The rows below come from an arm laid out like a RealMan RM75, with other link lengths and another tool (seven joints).
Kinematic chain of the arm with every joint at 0, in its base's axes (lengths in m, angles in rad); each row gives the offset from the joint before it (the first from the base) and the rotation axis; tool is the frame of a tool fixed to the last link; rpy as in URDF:
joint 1: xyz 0 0 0.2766 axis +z
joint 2: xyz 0 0 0 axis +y
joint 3: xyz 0 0 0.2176 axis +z
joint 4: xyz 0 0 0 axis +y
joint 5: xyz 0 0 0.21 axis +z
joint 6: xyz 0 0 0 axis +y
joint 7: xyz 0 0 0.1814 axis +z
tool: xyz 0.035 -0.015 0.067 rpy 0 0.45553 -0.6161
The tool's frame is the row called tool.
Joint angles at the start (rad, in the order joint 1, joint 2, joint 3, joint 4, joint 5, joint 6, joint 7):
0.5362, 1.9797, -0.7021, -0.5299, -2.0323, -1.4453, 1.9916
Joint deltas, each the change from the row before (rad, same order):
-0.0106, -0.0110, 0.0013, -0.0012, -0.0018, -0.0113, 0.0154
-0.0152, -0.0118, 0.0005, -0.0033, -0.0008, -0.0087, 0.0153
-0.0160, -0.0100, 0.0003, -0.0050, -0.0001, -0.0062, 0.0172
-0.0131, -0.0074, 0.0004, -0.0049, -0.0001, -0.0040, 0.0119
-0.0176, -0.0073, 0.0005, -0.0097, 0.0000, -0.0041, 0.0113
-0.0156, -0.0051, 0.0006, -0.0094, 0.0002, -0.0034, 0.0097
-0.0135, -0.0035, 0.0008, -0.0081, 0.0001, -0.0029, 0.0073
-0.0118, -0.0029, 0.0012, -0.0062, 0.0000, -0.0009, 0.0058
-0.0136, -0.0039, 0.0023, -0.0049, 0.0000, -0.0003, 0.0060
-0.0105, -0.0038, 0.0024, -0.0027, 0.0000, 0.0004, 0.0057
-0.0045, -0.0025, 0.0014, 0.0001, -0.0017, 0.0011, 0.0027
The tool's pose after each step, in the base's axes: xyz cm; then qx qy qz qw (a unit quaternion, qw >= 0). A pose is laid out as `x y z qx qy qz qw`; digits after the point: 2 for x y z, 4 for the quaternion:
27.29 33.52 -3.96 -0.9500 0.2949 -0.0340 0.0964
27.94 33.15 -3.45 -0.9466 0.3058 -0.0360 0.0953
28.58 32.79 -2.97 -0.9427 0.3178 -0.0377 0.0947
29.10 32.52 -2.59 -0.9395 0.3267 -0.0394 0.0952
29.75 32.19 -2.11 -0.9359 0.3360 -0.0419 0.0974
30.28 31.90 -1.73 -0.9327 0.3439 -0.0438 0.0994
30.72 31.63 -1.43 -0.9300 0.3504 -0.0453 0.1010
31.13 31.40 -1.18 -0.9275 0.3564 -0.0466 0.1030
31.63 31.13 -0.89 -0.9242 0.3641 -0.0479 0.1053
32.04 30.91 -0.64 -0.9211 0.3709 -0.0489 0.1073
32.28 30.79 -0.53 -0.9195 0.3746 -0.0502 0.1081

